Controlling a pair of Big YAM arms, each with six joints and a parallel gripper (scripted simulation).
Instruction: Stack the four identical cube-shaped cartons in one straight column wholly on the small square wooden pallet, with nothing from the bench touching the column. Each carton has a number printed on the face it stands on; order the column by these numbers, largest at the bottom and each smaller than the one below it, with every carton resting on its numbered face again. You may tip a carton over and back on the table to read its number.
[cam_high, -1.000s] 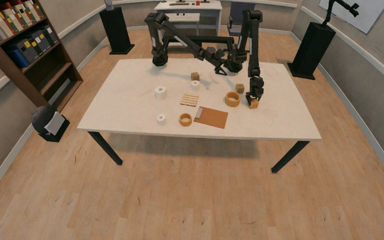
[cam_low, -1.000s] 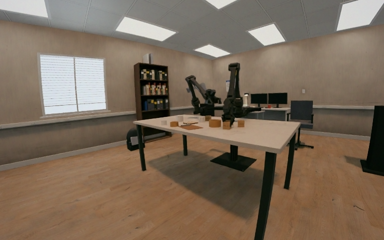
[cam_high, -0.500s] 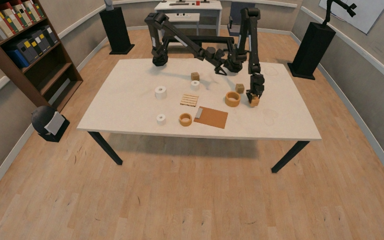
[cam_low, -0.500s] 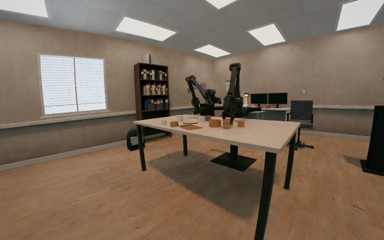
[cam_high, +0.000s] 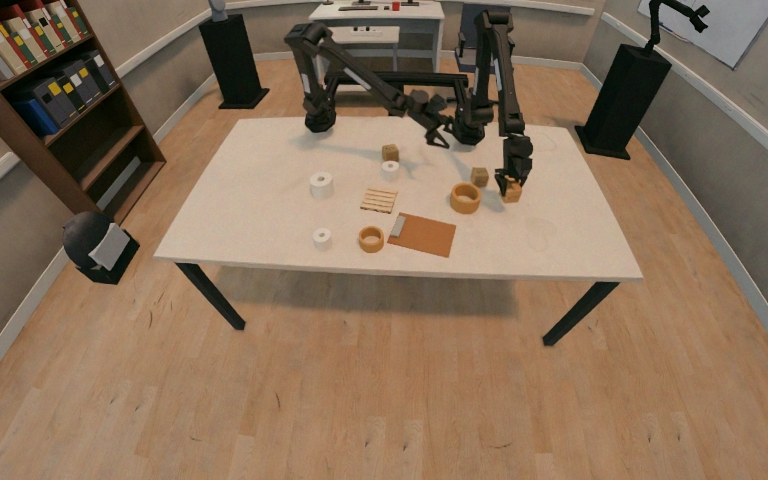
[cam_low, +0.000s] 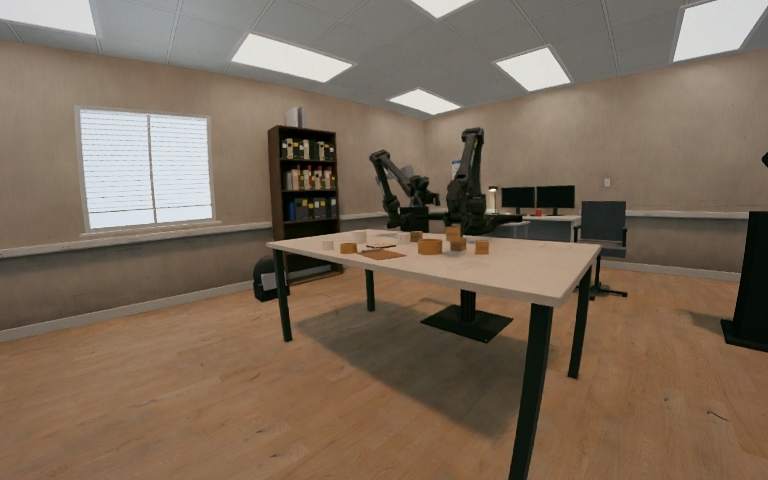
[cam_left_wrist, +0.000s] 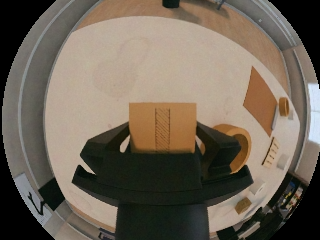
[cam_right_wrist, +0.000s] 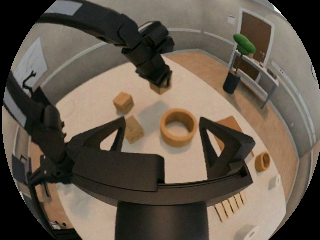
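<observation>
Right now my left hand is 2 cm short of the wooden pallet, 49 cm to the left of it and 9 cm above it. The rest, counted from my left hand: carton: right at my left hand.
</observation>
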